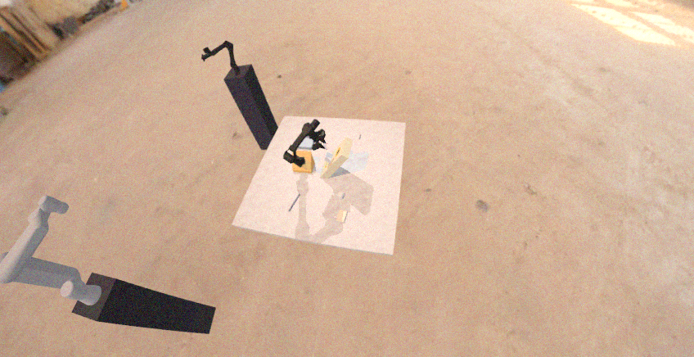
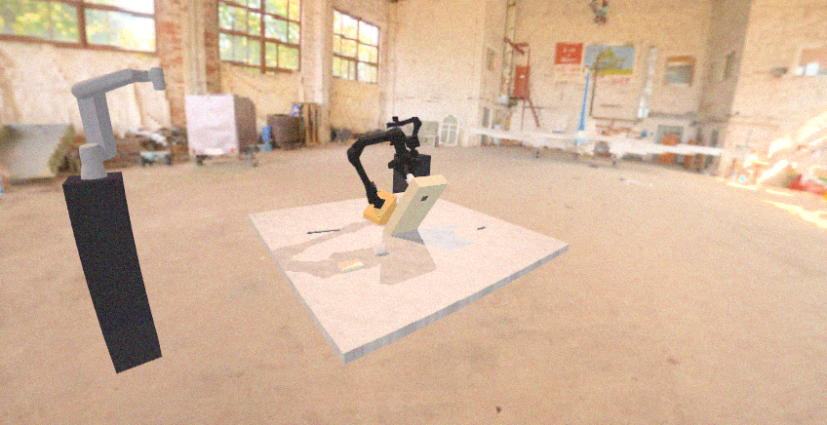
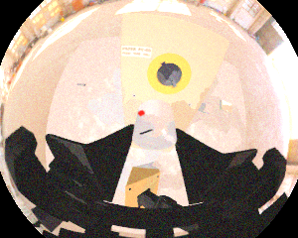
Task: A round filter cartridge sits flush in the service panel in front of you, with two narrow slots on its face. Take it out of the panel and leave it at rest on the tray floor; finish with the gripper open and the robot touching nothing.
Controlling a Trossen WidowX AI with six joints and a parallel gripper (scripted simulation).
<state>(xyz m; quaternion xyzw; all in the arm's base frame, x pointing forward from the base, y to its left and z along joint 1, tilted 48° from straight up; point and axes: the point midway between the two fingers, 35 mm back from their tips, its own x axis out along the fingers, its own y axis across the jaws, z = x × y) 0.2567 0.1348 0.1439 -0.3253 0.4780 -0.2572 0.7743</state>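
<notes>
Right now the blue-rimmed tray is 27 cm behind my gripper tip, 30 cm to the left of it and 28 cm below it. Also, from my gripper tip: round filter cartridge: right at my gripper tip; then pale yellow service panel: 6 cm ahead, 3 cm to the right, 12 cm below; then small cream block: 13 cm ahead, 45 cm to the right, 28 cm below.
</notes>
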